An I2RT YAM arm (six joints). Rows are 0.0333 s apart.
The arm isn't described. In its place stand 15 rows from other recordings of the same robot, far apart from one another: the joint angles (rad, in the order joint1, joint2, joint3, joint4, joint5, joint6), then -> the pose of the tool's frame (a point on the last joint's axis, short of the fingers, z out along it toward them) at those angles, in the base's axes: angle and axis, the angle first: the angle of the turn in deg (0 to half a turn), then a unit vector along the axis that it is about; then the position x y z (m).
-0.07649 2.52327 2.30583 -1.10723 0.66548 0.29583 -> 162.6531 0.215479 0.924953 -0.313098 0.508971 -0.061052 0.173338
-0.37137 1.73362 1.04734 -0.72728 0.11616 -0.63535 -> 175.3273 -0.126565 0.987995 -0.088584 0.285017 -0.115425 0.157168
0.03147 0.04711 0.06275 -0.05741 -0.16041 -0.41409 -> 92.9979 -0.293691 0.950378 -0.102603 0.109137 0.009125 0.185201
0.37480 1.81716 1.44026 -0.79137 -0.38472 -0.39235 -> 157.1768 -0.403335 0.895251 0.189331 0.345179 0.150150 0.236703
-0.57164 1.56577 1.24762 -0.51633 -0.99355 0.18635 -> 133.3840 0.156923 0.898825 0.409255 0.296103 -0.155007 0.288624
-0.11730 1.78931 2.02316 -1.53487 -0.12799 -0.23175 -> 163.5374 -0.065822 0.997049 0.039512 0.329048 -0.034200 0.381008
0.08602 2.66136 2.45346 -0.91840 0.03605 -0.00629 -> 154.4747 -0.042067 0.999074 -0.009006 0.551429 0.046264 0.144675
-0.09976 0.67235 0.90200 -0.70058 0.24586 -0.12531 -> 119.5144 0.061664 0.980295 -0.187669 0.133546 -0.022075 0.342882
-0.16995 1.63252 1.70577 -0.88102 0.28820 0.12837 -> 137.1090 0.203452 0.967310 -0.151390 0.344199 -0.069333 0.376616
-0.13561 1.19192 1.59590 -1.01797 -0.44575 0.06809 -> 125.8260 -0.014828 0.979016 0.203246 0.210924 -0.013289 0.449114
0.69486 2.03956 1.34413 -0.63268 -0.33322 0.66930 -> 178.7261 0.032585 -0.978625 -0.203053 0.293416 0.259733 0.133627
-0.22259 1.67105 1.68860 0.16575 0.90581 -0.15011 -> 102.2637 0.458579 0.722316 -0.517654 0.369014 -0.112246 0.457958
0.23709 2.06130 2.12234 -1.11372 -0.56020 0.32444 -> 161.2958 -0.030598 0.943709 0.329357 0.420166 0.120988 0.330720
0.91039 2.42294 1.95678 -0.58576 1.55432 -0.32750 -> 136.5775 -0.272581 0.716421 -0.642215 0.335765 0.374240 0.166023
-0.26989 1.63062 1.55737 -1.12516 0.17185 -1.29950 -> 171.8669 -0.469424 0.862182 -0.190480 0.310844 -0.092308 0.317339
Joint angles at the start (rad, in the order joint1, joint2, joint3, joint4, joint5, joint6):
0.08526, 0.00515, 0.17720, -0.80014, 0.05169, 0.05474
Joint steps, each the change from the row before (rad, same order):
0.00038, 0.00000, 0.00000, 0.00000, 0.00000, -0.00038
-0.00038, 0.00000, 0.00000, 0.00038, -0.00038, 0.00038
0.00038, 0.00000, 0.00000, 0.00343, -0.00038, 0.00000
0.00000, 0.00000, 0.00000, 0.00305, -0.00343, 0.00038
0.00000, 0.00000, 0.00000, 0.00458, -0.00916, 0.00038
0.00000, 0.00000, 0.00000, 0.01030, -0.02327, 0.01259
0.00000, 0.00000, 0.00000, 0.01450, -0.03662, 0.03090
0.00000, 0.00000, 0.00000, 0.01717, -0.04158, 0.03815
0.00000, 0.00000, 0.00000, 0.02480, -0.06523, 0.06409
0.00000, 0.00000, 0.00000, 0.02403, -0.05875, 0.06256
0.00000, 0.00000, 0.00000, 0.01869, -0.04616, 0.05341
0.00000, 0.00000, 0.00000, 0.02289, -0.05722, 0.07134
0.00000, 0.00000, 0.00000, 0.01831, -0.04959, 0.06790
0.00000, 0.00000, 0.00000, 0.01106, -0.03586, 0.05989
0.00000, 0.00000, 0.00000, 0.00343, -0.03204, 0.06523
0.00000, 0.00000, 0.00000, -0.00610, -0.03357, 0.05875
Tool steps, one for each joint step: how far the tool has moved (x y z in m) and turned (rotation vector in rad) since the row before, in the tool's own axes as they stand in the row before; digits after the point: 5 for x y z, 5 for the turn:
0.00000, 0.00003, 0.00000, -0.00031, 0.00001, -0.00060
-0.00004, -0.00001, 0.00000, -0.00009, -0.00036, 0.00062
-0.00037, 0.00006, 0.00000, -0.00087, -0.00339, -0.00005
-0.00033, 0.00014, 0.00000, -0.00359, -0.00285, 0.00053
-0.00048, 0.00035, 0.00000, -0.00940, -0.00406, 0.00058
-0.00108, 0.00089, -0.00002, -0.02386, -0.00884, 0.01286
-0.00150, 0.00141, -0.00004, -0.03770, -0.01139, 0.03085
-0.00173, 0.00166, -0.00005, -0.04331, -0.01214, 0.03742
-0.00237, 0.00267, -0.00011, -0.06846, -0.01336, 0.06169
-0.00215, 0.00258, -0.00009, -0.06264, -0.00956, 0.05876
-0.00153, 0.00212, -0.00006, -0.04947, -0.00429, 0.04950
-0.00171, 0.00271, -0.00009, -0.06134, -0.00098, 0.06539
-0.00115, 0.00238, -0.00006, -0.05238, 0.00446, 0.06221
-0.00050, 0.00167, -0.00003, -0.03655, 0.00761, 0.05601
0.00024, 0.00117, -0.00002, -0.02899, 0.01402, 0.06391
0.00120, 0.00064, -0.00002, -0.02431, 0.02381, 0.06126

